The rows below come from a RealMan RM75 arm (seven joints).
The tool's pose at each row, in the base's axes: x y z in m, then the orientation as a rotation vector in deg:
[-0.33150 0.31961 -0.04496 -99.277 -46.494 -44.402]
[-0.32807 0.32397 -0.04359 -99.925 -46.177 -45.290]
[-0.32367 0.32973 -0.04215 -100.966 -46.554 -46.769]
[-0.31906 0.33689 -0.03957 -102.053 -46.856 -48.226]
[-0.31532 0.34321 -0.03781 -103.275 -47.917 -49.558]
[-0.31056 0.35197 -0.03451 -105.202 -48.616 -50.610]
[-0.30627 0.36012 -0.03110 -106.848 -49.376 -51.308]
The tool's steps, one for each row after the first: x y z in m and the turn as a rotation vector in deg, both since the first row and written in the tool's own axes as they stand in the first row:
[0.00373 0.00101 0.00421 -0.974 0.322 -0.170]
[0.00827 0.00244 0.00986 -2.492 0.402 -1.075]
[0.01408 0.00310 0.01657 -4.046 0.479 -1.911]
[0.01860 0.00368 0.02259 -5.595 0.037 -3.180]
[0.02533 0.00369 0.03065 -7.621 -0.687 -3.995]
[0.03178 0.00341 0.03805 -9.245 -1.487 -4.698]

